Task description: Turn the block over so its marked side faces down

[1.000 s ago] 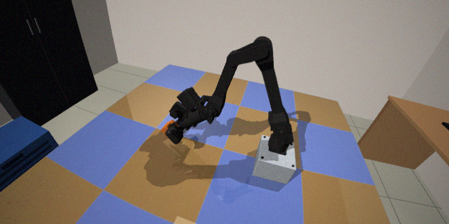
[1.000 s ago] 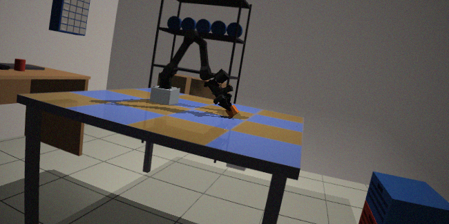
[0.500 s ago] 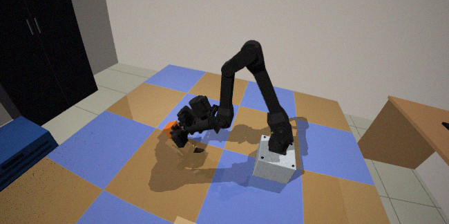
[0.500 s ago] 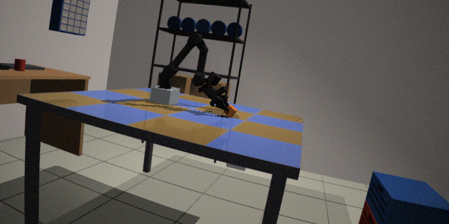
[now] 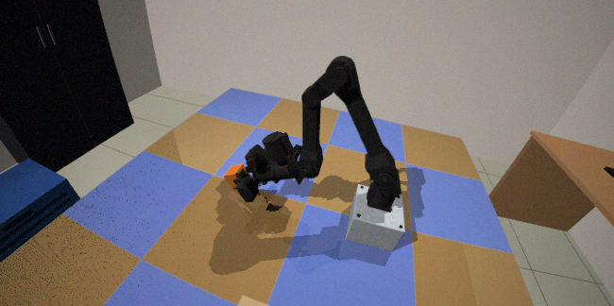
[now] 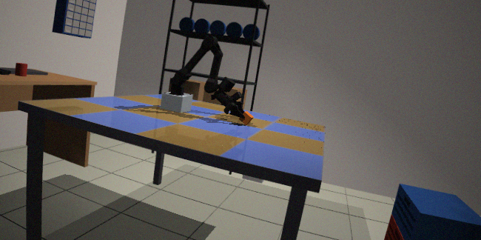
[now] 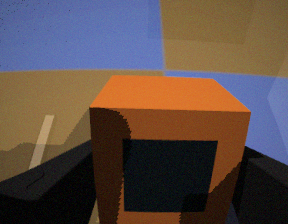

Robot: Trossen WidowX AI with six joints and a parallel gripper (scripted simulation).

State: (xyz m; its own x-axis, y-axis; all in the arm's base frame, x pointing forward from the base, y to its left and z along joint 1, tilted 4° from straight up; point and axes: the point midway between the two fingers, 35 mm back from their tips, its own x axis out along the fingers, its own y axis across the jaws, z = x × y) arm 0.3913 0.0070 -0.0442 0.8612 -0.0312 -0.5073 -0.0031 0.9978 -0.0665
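The block is 1 cm behind my gripper tip.
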